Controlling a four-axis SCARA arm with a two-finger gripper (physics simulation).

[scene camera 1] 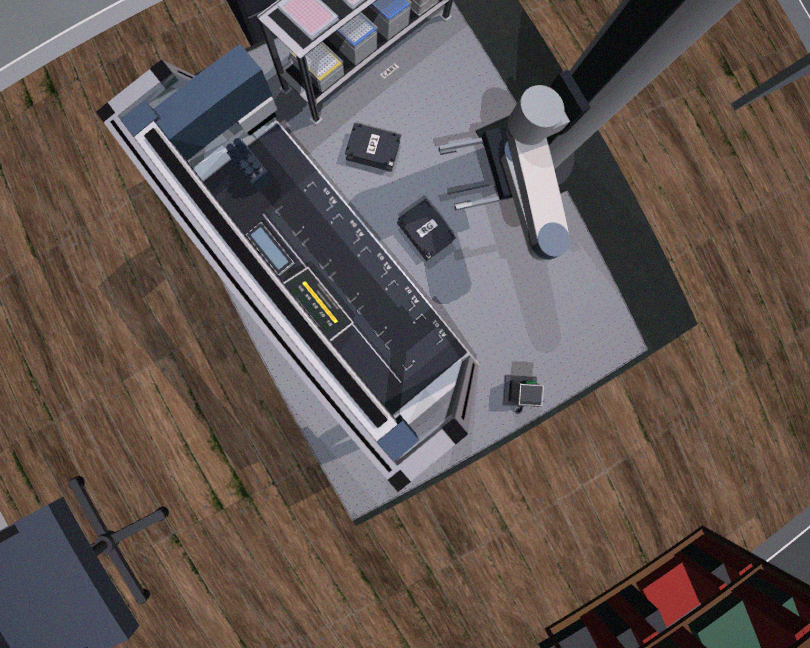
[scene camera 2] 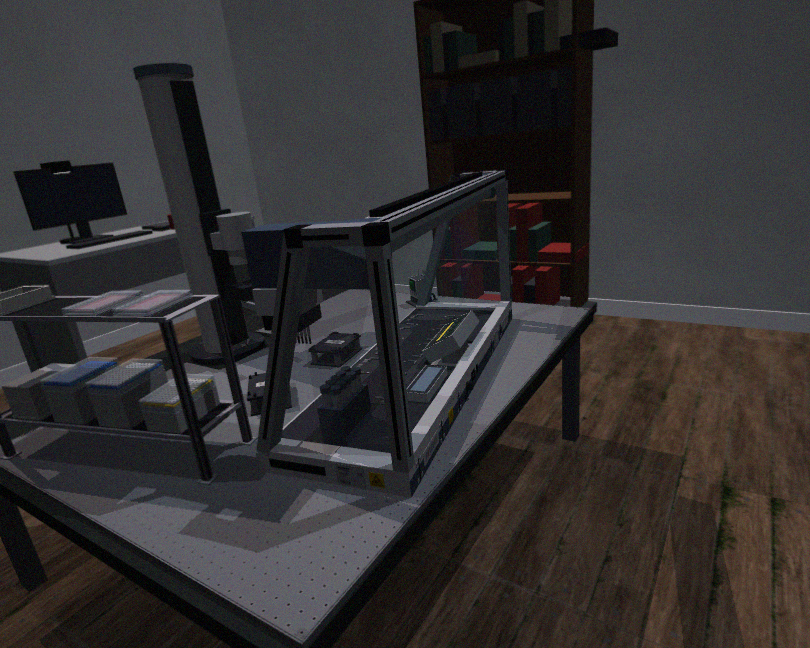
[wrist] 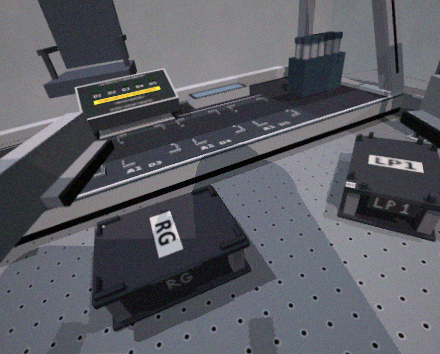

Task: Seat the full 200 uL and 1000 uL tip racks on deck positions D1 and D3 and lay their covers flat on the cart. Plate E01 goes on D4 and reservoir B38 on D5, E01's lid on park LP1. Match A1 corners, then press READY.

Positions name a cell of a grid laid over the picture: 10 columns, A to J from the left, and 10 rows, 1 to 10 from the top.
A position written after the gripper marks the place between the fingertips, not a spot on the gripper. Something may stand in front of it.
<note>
The gripper (scene camera 1: F3) carries nothing. Also in view: a tube rack (wrist: H3).
The gripper also shows in the wrist view (wrist: F4).
</note>
